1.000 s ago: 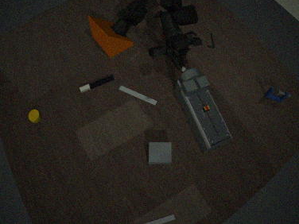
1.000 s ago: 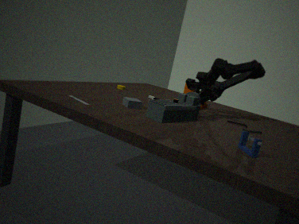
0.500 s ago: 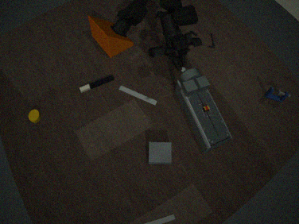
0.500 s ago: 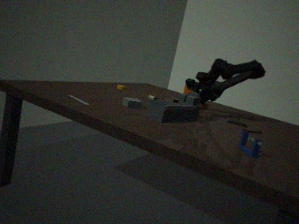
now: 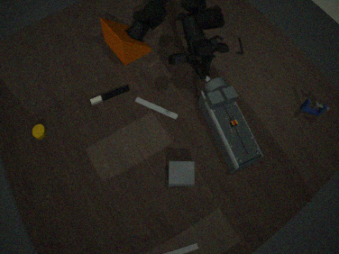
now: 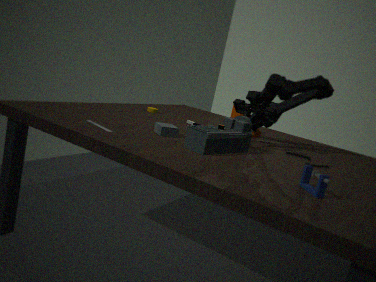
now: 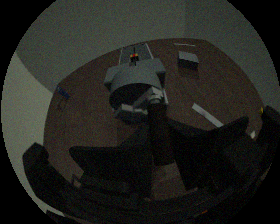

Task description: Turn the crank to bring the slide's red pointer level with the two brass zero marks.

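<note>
Right now my gripper tip is 170 mm short of the red pointer, 10 mm to the left of it and 10 mm above it. Also, from my gripper tip: grey block 200 mm ahead, 210 mm to the right, 70 mm below; yellow disc 150 mm behind, 560 mm to the right, 80 mm below; black-and-white marker 150 mm behind, 290 mm to the right, 80 mm below.
</note>
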